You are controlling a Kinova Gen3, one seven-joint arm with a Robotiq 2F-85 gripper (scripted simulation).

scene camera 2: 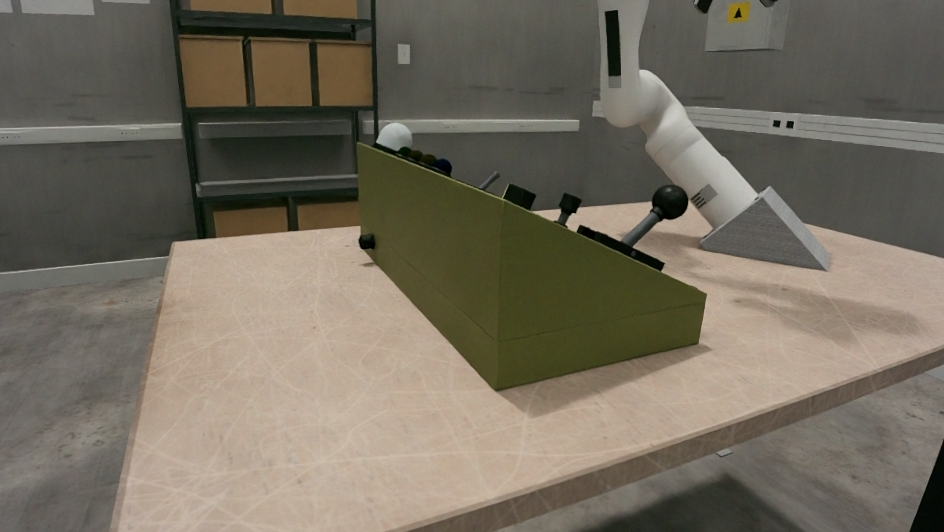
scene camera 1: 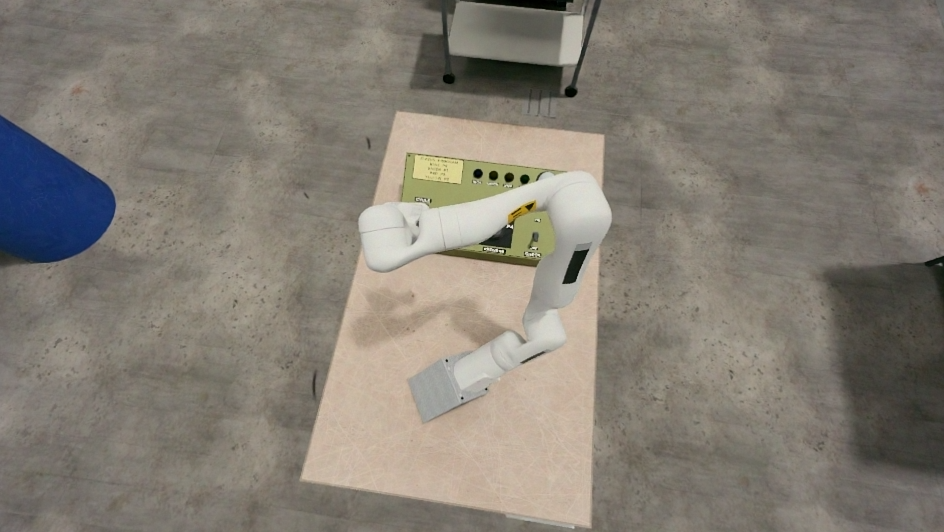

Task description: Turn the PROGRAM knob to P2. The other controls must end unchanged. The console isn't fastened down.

Scene:
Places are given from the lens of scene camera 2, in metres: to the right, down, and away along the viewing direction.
olive-green console (scene camera 2: pixel 521 298): 0.04, 0.03, 0.48

